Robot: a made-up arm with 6 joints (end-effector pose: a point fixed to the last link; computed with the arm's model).
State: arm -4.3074 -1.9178 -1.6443 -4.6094 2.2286 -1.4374
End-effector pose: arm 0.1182 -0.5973 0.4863 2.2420 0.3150 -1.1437
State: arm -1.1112 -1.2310 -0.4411 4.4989 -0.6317 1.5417
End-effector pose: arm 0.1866 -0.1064 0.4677 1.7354 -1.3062 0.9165
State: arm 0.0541 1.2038 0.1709 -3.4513 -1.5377 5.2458
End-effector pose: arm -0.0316 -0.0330 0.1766 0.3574 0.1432 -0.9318
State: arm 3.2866 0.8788 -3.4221 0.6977 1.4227 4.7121
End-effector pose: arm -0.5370 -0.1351 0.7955 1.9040 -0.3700 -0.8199
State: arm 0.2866 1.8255 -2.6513 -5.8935 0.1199 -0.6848
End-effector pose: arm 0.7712 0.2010 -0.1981 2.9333 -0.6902 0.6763
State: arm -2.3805 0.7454 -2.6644 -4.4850 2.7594 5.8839
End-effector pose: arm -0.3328 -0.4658 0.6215 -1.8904 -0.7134 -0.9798
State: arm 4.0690 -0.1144 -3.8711 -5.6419 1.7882 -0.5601
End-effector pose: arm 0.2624 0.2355 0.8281 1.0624 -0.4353 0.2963
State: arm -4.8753 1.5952 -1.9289 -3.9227 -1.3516 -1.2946
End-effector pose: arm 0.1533 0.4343 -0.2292 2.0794 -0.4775 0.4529
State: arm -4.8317 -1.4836 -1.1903 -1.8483 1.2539 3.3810
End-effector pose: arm 0.0468 -0.1785 0.8076 -0.5252 1.0960 -0.7970
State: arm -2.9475 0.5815 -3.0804 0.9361 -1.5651 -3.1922
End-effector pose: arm -0.3185 0.0198 0.7971 0.9675 -0.8836 -2.9876
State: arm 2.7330 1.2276 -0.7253 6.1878 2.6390 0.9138
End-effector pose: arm -0.1027 0.0567 -0.0873 -0.0263 0.0377 0.5883
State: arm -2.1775 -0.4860 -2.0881 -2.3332 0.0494 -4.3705
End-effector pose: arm -0.0433 -0.1562 0.9720 0.2059 -0.4968 0.4808
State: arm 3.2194 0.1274 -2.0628 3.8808 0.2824 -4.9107
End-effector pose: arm -0.5860 -0.0781 0.7485 0.9019 -0.5306 -1.3366
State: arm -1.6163 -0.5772 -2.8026 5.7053 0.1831 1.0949
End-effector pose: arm 0.0504 0.3933 0.9795 -0.0439 0.1229 2.0515
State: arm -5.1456 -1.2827 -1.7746 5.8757 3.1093 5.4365
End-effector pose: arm -0.0882 -0.2683 0.6697 -3.1299 0.0549 1.5776
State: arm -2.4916 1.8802 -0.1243 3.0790 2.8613 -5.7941
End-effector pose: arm 0.0881 0.0588 -0.0965 2.3291 0.8608 -0.2785
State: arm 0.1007 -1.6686 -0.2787 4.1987 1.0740 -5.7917
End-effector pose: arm 0.1490 -0.0289 0.5319 0.8556 -0.4952 0.8478
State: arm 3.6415 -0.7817 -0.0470 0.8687 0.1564 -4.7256
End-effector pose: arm -0.2976 -0.1082 0.1888 -2.6764 0.5918 1.4109
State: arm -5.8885 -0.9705 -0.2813 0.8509 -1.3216 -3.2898
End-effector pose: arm 0.2075 -0.0084 0.4619 0.8785 0.5928 0.4986
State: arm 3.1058 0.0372 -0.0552 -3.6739 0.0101 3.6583
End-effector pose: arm -0.1096 0.0435 -0.0306 -3.1369 -0.0268 3.1214
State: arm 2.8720 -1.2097 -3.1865 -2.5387 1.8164 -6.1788
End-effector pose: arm 0.7841 -0.1483 0.3213 -2.5612 -0.0545 -0.2182
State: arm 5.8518 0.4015 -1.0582 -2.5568 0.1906 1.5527
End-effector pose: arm 0.5127 -0.2004 0.0540 2.3752 -0.3312 0.6703
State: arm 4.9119 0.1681 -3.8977 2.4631 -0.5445 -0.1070
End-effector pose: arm -0.1047 0.1396 0.8834 0.3482 0.0986 -2.0399
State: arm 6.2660 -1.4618 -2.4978 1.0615 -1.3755 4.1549
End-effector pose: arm -0.6870 -0.0872 0.4248 -1.7914 0.1499 2.5903
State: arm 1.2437 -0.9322 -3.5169 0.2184 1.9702 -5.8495
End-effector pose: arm -0.2381 -0.6190 0.5662 -0.0845 -0.6920 -1.4495
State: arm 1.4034 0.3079 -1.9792 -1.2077 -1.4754 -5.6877
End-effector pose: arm -0.0155 0.5091 0.6430 1.1499 -0.4858 -1.5958
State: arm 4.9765 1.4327 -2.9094 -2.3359 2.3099 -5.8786
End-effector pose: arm 0.1098 -0.7573 0.3185 0.7221 -0.7021 -1.5366
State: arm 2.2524 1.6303 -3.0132 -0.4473 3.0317 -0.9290
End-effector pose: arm -0.3797 0.5295 0.0636 -1.3836 1.0752 -2.2472
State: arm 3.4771 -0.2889 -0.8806 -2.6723 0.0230 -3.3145
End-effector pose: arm -0.4319 -0.1873 0.3265 -2.5180 -1.0953 2.7856
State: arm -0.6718 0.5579 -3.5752 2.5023 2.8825 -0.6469
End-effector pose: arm 0.1028 -0.0040 0.8000 2.9800 -0.3301 2.4946
